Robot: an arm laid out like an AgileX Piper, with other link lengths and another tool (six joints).
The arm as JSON. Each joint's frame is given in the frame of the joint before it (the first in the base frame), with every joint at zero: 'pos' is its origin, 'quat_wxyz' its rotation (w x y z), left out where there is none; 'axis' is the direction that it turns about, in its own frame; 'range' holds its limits. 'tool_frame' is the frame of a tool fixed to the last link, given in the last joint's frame.
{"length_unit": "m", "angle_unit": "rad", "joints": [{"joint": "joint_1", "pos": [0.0, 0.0, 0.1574], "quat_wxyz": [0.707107, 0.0, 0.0, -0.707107], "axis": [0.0, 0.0, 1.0], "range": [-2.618, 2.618]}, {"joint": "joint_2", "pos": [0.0, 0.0, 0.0], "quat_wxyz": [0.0, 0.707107, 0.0, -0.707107], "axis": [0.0, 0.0, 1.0], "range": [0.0, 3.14]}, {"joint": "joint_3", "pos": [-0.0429, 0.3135, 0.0], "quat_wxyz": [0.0, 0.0, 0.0, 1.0], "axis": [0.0, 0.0, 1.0], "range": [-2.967, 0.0]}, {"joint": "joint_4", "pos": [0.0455, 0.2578, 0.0], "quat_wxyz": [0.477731, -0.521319, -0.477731, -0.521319], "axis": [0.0, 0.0, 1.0], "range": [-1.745, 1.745]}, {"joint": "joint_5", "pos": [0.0, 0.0, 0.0], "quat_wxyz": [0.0, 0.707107, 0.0, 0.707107], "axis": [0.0, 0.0, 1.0], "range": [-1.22, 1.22]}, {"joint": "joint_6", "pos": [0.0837, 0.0, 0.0], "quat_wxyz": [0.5, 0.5, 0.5, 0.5], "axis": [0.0, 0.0, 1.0], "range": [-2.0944, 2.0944]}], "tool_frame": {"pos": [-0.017, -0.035, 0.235], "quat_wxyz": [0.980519, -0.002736, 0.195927, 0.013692]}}
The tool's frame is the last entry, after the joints.
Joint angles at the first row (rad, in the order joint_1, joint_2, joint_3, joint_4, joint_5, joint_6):
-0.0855, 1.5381, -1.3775, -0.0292, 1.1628, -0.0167
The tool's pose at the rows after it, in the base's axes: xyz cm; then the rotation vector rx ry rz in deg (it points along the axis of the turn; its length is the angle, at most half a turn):
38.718 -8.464 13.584 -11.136 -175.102 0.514
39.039 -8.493 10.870 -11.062 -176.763 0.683
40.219 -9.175 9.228 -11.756 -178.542 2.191
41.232 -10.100 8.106 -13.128 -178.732 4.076
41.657 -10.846 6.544 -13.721 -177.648 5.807
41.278 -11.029 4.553 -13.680 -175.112 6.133
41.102 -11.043 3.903 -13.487 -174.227 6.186
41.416 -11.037 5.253 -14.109 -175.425 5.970
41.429 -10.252 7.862 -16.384 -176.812 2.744
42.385 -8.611 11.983 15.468 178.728 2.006
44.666 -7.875 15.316 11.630 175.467 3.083
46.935 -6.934 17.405 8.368 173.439 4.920
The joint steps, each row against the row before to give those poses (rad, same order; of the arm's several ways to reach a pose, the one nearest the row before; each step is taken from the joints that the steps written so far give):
-0.0315, -0.0397, 0.2086, 0.0135, -0.1498, 0.0028
-0.0004, 0.0039, 0.1155, -0.0009, -0.1484, 0.0000
-0.0008, 0.0313, 0.0509, -0.0255, -0.1148, 0.0195
0.0000, 0.0460, 0.0008, -0.0412, -0.0520, 0.0391
0.0000, 0.0501, 0.0000, -0.0390, -0.0320, 0.0322
0.0000, 0.0494, 0.0001, -0.0124, -0.0050, 0.0110
0.0000, 0.0157, -0.0001, -0.0020, 0.0000, 0.0002
0.0000, -0.0258, -0.0142, 0.0059, 0.0186, 0.0000
0.0000, -0.0544, -0.0364, 0.0491, 0.0651, -0.0061
0.0000, -0.0604, -0.0768, 0.0817, 0.0849, -0.0509
0.0000, -0.0059, -0.0891, 0.0392, 0.0343, -0.0553
0.0000, 0.0267, -0.0894, 0.0459, 0.0277, -0.0496

